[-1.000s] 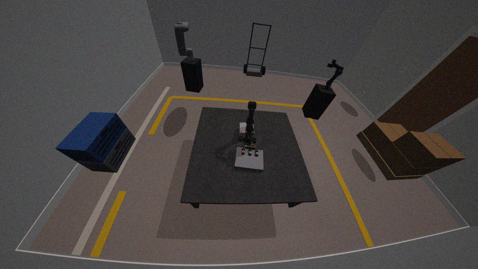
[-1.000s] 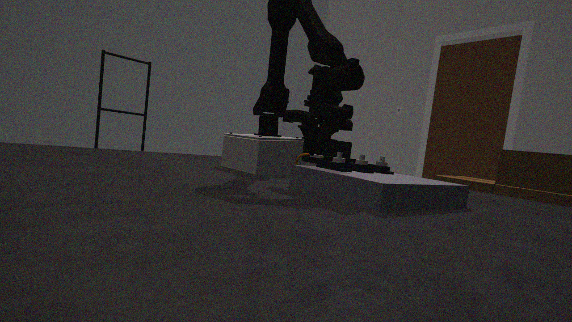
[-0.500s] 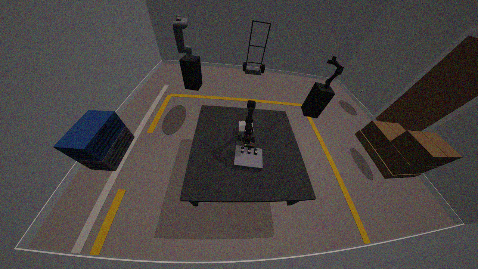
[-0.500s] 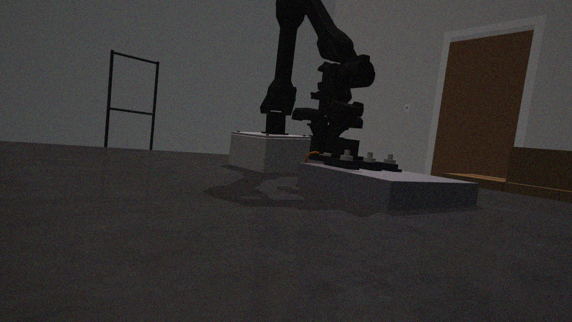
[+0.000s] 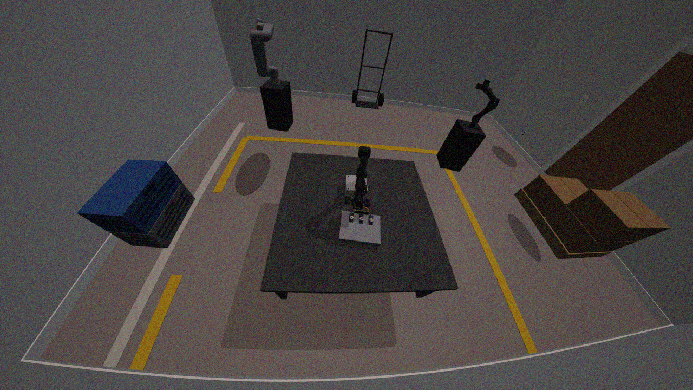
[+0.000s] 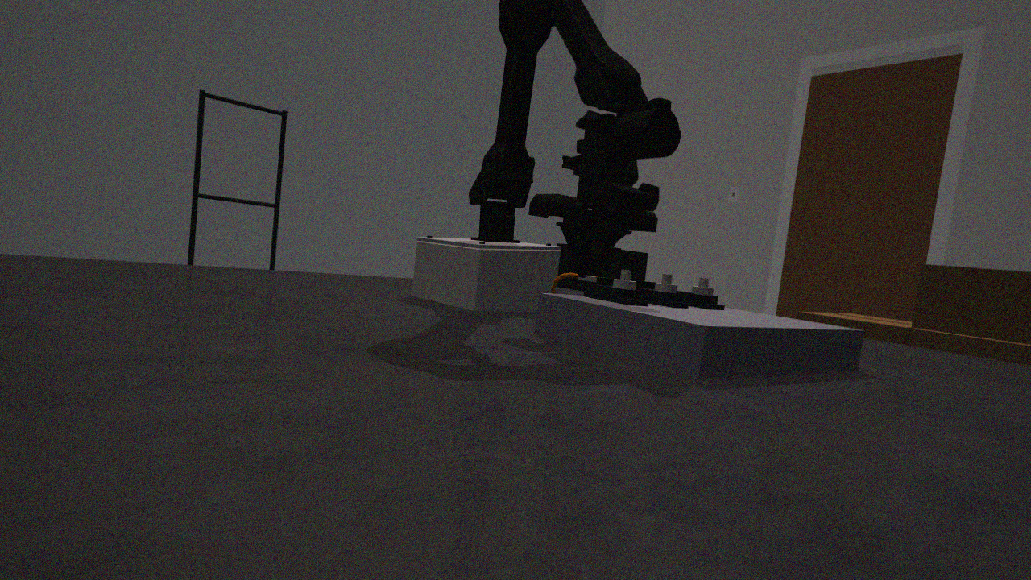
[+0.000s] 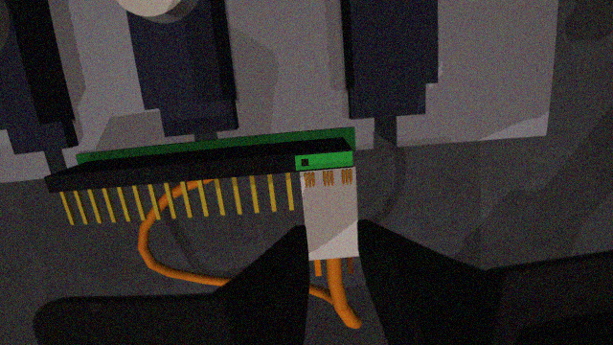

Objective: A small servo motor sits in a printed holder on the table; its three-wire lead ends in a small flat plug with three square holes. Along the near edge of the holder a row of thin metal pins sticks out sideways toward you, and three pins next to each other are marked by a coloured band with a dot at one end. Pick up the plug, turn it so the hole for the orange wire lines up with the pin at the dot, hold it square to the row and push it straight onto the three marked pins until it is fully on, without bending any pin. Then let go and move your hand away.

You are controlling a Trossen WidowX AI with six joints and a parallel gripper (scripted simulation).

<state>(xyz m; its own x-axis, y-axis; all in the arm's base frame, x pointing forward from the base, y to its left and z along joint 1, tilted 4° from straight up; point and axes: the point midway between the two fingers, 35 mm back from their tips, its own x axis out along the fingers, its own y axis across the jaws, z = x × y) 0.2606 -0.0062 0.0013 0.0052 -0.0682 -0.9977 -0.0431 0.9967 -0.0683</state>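
Right now my gripper tip is 3 cm short of the green band. Round my gripper tip: grey base plate (19 cm ahead, 6 cm to the left, 5 cm below).
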